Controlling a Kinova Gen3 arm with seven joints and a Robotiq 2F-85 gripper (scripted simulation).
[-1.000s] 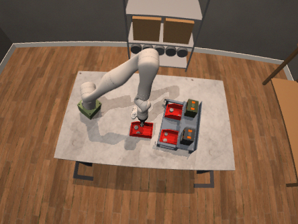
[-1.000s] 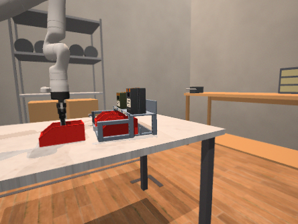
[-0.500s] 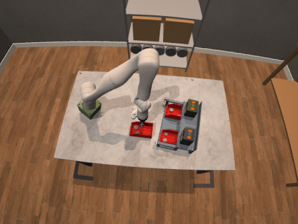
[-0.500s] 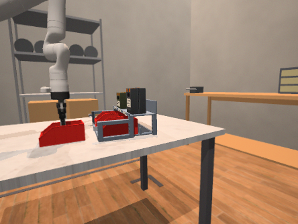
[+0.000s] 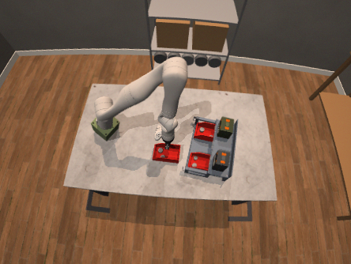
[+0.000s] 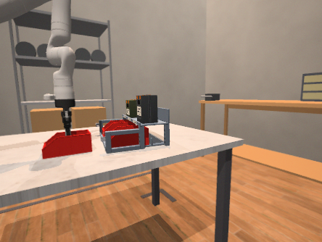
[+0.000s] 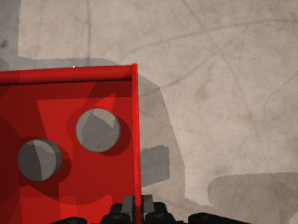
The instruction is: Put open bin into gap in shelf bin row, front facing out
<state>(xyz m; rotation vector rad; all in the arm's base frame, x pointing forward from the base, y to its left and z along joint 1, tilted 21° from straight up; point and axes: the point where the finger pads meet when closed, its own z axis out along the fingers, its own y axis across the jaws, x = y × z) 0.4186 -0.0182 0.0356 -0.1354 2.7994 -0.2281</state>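
Now: hand 8 cm to the left of the grey round part, 6 cm above it and 2 cm past it. Also, from my hand: black tool case: 33 cm ahead, 9 cm above, 8 cm to the right; then grey shelf: 27 cm ahead, 4 cm to the left.
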